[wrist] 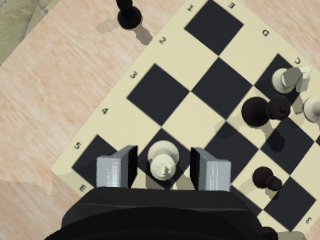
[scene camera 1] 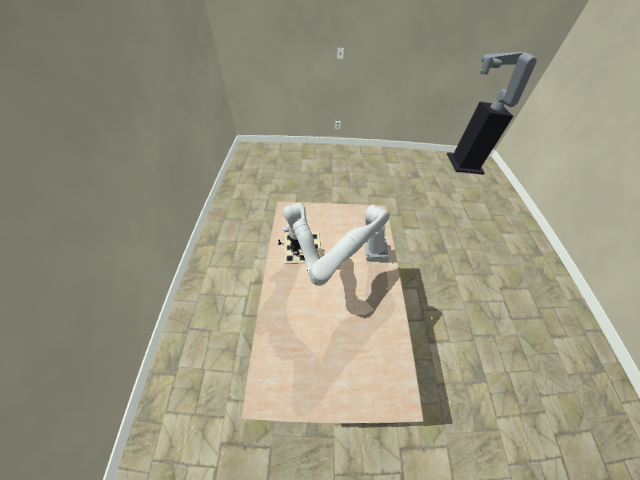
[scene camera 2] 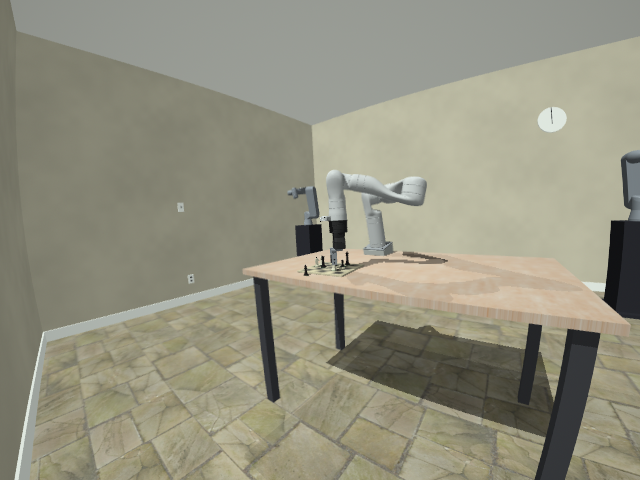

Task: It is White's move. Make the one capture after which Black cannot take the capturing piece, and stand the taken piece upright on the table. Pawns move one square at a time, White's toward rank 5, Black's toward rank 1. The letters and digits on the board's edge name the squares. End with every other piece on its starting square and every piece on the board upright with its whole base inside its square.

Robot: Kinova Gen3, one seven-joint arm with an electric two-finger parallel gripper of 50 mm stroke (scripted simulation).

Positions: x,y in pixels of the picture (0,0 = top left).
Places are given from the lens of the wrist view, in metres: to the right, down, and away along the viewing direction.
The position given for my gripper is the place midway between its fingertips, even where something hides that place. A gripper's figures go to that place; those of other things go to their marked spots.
my gripper (wrist: pixel 163 161): 0.00, 0.03, 0.18
chessboard (wrist: pixel 188 86): 0.03, -0.03, 0.20
white chess piece (wrist: pixel 162 167): 0.00, 0.03, 0.14
The marked spots on the white chess piece and the chessboard are 0.09 m apart.
